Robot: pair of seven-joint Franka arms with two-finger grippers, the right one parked.
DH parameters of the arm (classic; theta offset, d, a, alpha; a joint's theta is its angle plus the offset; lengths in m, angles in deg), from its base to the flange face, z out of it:
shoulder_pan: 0 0.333 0 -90
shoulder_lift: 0 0 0 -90
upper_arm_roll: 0 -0.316 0.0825 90
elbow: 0 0 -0.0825 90
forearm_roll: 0 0.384 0 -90
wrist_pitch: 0 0 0.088 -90
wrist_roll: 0 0.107 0 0
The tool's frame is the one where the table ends.
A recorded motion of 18 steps. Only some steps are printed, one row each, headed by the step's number.
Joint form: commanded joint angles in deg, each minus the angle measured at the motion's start. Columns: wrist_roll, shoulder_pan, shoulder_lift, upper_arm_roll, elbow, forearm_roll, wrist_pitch.
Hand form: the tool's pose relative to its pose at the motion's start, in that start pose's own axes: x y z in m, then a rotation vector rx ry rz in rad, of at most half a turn. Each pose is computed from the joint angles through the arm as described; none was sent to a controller.
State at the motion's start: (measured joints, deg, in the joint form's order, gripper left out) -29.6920 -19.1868 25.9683 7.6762 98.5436 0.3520 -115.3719
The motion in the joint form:
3: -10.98 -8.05 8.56 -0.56 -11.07 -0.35 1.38
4: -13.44 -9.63 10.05 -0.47 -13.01 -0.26 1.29
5: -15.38 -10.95 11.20 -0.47 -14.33 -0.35 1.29
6: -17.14 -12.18 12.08 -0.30 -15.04 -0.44 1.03
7: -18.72 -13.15 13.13 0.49 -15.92 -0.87 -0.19
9: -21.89 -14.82 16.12 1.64 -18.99 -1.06 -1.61
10: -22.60 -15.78 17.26 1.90 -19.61 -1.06 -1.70
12: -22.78 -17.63 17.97 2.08 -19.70 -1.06 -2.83
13: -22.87 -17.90 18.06 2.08 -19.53 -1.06 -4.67
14: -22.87 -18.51 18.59 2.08 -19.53 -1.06 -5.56
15: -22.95 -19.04 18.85 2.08 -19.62 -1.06 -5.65
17: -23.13 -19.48 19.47 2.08 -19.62 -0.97 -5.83
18: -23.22 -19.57 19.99 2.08 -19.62 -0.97 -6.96
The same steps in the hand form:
3: -0.0065 0.0938 0.0151 -0.0065 0.0104 -0.0717
4: -0.0114 0.1136 0.0181 -0.0104 0.0171 -0.0869
5: -0.0166 0.1288 0.0222 -0.0120 0.0176 -0.0998
6: -0.0242 0.1435 0.0278 -0.0135 0.0162 -0.1083
7: -0.0326 0.1620 0.0324 -0.0356 0.0182 -0.1117
9: -0.0422 0.1933 0.0432 -0.0655 0.0206 -0.1276
10: -0.0498 0.2048 0.0532 -0.0611 0.0115 -0.1216
12: -0.0656 0.2234 0.0617 -0.0654 0.0149 -0.0919
13: -0.0662 0.2276 0.0615 -0.0859 0.0325 -0.0894
14: -0.0703 0.2336 0.0675 -0.0901 0.0357 -0.0800
15: -0.0748 0.2382 0.0706 -0.0881 0.0342 -0.0728
17: -0.0782 0.2417 0.0787 -0.0812 0.0293 -0.0687
18: -0.0773 0.2435 0.0835 -0.0901 0.0351 -0.0700

